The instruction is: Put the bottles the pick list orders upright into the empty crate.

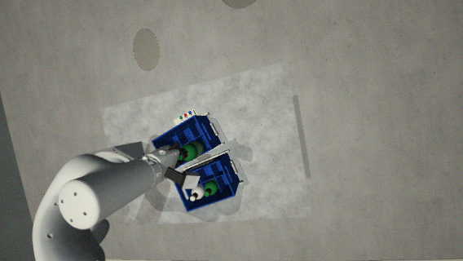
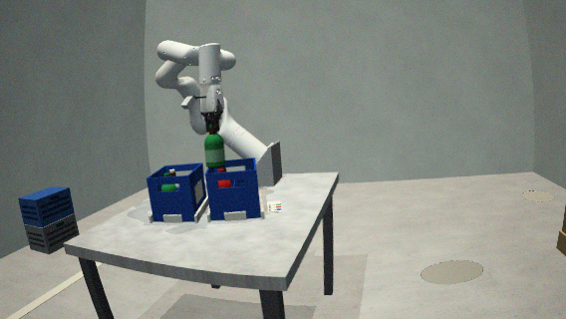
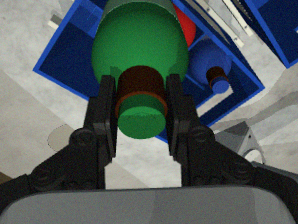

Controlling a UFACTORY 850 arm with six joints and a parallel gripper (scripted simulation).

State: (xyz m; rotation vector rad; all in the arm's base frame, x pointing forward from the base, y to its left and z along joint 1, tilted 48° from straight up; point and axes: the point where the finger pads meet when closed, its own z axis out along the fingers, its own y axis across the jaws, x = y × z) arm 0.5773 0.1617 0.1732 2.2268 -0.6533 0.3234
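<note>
The green-label bottle is 7 cm below my hand. Round my hand: red-label bottle 25 cm below, 8 cm behind, 1 cm to the right; then white-label bottle 25 cm to the right, 25 cm below, 10 cm behind; then blue-label bottle 25 cm below, 16 cm behind, 4 cm to the right.
</note>
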